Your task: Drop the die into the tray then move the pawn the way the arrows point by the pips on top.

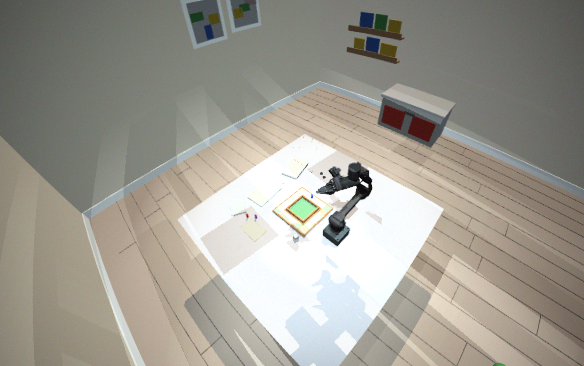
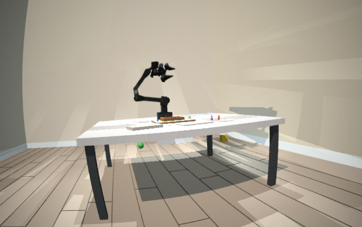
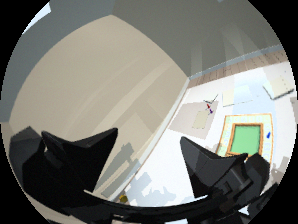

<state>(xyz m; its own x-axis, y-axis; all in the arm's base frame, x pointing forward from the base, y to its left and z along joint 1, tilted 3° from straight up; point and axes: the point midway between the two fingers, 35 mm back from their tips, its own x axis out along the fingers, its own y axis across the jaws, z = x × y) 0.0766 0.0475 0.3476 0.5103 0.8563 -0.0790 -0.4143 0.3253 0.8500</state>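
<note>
Right now my gripper tip is 80 mm short of the white die, 90 mm to the right of it and 400 mm above it. Round my gripper tip: blue pawn 210 mm ahead, 200 mm to the right, 380 mm below; then red pawn 420 mm ahead, 200 mm to the left, 390 mm below; then purple pawn 370 mm ahead, 160 mm to the left, 390 mm below.
</note>
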